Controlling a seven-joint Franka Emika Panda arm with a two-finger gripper.
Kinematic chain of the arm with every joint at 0, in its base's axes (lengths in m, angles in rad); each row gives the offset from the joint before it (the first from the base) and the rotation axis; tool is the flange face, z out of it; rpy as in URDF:
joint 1: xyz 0 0 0.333 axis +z
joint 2: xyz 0 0 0 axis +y
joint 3: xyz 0 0 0.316 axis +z
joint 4: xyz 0.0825 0 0 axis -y
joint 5: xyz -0.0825 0 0.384 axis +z
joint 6: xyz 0 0 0 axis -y
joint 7: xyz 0.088 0 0 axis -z
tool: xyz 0 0 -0.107 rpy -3.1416 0 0
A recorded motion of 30 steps. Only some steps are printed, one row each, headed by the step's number.
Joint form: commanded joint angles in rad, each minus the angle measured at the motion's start. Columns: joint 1, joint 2, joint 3, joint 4, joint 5, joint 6, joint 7.
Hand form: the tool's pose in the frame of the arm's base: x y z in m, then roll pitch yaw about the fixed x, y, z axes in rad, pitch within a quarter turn. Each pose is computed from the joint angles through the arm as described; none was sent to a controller.
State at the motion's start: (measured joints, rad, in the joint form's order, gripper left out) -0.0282 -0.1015 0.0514 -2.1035 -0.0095 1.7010 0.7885
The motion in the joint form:
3: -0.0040 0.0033 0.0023 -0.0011 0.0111 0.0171 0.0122
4: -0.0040 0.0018 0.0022 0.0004 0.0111 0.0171 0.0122
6: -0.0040 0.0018 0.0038 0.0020 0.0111 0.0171 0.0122
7: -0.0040 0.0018 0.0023 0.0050 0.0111 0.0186 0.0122
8: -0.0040 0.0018 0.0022 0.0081 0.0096 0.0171 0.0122
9: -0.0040 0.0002 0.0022 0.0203 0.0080 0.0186 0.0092
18: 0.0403 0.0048 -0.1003 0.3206 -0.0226 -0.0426 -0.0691
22: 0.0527 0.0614 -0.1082 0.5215 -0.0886 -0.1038 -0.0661
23: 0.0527 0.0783 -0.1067 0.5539 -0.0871 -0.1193 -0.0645
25: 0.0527 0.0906 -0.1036 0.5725 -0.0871 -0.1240 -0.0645
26: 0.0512 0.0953 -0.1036 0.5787 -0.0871 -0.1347 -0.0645
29: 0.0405 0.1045 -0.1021 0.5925 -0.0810 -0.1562 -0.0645
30: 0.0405 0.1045 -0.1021 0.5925 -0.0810 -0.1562 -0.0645
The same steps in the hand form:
3: 0.4879 0.0111 0.4407 2.9291 0.1966 -0.8017
4: 0.4881 0.0110 0.4420 2.9313 0.1945 -0.8014
6: 0.4884 0.0119 0.4427 2.9324 0.1933 -0.7996
7: 0.4892 0.0111 0.4441 2.9358 0.1903 -0.8004
8: 0.4897 0.0110 0.4454 2.9361 0.1882 -0.7998
9: 0.4922 0.0109 0.4517 2.9469 0.1772 -0.7942
18: 0.5271 -0.0236 0.5838 3.1027 0.0031 -0.7527
22: 0.5444 -0.0285 0.6441 3.1061 -0.1048 -0.7530
23: 0.5483 -0.0275 0.6488 3.1067 -0.1045 -0.7546
25: 0.5518 -0.0257 0.6504 3.1073 -0.1062 -0.7520
26: 0.5521 -0.0266 0.6497 3.1010 -0.0995 -0.7539
29: 0.5526 -0.0311 0.6491 3.0942 -0.0831 -0.7642
30: 0.5526 -0.0311 0.6491 3.0942 -0.0831 -0.7642

